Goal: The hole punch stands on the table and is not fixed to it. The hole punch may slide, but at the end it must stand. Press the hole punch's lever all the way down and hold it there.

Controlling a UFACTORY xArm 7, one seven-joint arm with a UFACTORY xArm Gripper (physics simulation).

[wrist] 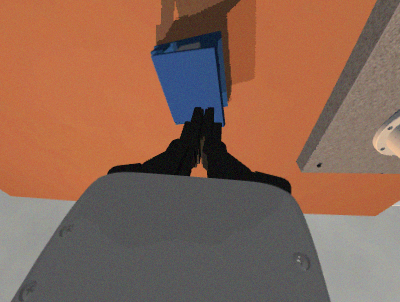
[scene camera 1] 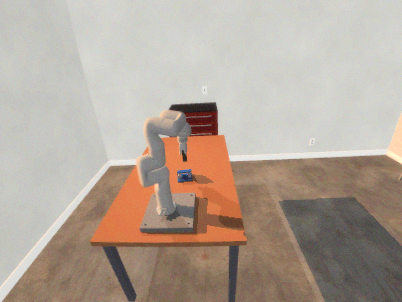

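Pixels of known places: gripper, between the fingertips: (wrist: 205,121) (scene camera 1: 185,161); arm's base, origin of its link: (scene camera 1: 166,208).
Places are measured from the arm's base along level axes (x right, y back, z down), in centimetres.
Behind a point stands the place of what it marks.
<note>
The blue hole punch (scene camera 1: 184,175) {x 2.9, y -42.3, z 2.4 cm} (wrist: 192,82) {x 5.4, y -40.1, z -3.6 cm} stands on the orange table, in front of the robot's base. In the wrist view its broad blue lever plate faces the camera, with a grey part showing at its far edge. My gripper (scene camera 1: 185,159) {x 5.9, y -37.8, z -13.8 cm} (wrist: 205,121) {x 5.9, y -37.8, z -13.8 cm} is shut and empty. In the wrist view its black fingertips overlap the near edge of the hole punch. In the scene view the fingertips are above the table, beyond the hole punch and apart from it. How far the lever is down cannot be told.
The grey base plate (scene camera 1: 168,227) {x 5.5, y 15.2, z 0.4 cm} (wrist: 345,100) {x 3.6, y -15.6, z -0.2 cm} of the arm is on the orange table (scene camera 1: 125,220) {x -25.2, y 9.6, z 3.6 cm} (wrist: 75,100) {x -3.1, y -66.2, z 3.6 cm}, near the hole punch. A red drawer cabinet (scene camera 1: 210,121) stands behind the table. A dark mat (scene camera 1: 345,240) lies on the floor at the right.
</note>
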